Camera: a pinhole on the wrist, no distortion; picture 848 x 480 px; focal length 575.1 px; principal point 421.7 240.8 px. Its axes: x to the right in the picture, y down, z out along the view. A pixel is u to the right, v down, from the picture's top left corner.
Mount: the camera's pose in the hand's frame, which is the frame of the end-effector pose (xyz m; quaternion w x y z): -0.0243 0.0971 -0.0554 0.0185 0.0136 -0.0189 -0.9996
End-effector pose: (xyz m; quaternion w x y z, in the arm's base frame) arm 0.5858 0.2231 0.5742 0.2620 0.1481 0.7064 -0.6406
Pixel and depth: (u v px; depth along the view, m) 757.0 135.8 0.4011
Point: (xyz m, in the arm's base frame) 0.9651 -0.0491 0.5663
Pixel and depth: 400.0 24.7 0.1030
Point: 0.6905 0.1998 0.4705
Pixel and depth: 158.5 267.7 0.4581
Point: 0.5726 -0.1867 0.3768
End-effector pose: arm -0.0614 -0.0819 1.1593 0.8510 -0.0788 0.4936 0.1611
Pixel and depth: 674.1 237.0 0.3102
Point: 0.0279 0.0572 1.4337
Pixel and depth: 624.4 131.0 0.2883
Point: 0.0056 0.1070 1.3948
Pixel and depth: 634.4 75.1 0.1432
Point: -0.0804 0.0592 1.2768
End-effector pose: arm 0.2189 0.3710 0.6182 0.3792 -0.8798 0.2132 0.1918
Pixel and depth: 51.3 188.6 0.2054
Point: 0.2100 0.3822 0.3950
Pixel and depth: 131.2 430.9 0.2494
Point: 0.2503 0.4806 0.4247
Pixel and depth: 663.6 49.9 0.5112
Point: -0.2203 0.5899 0.3022
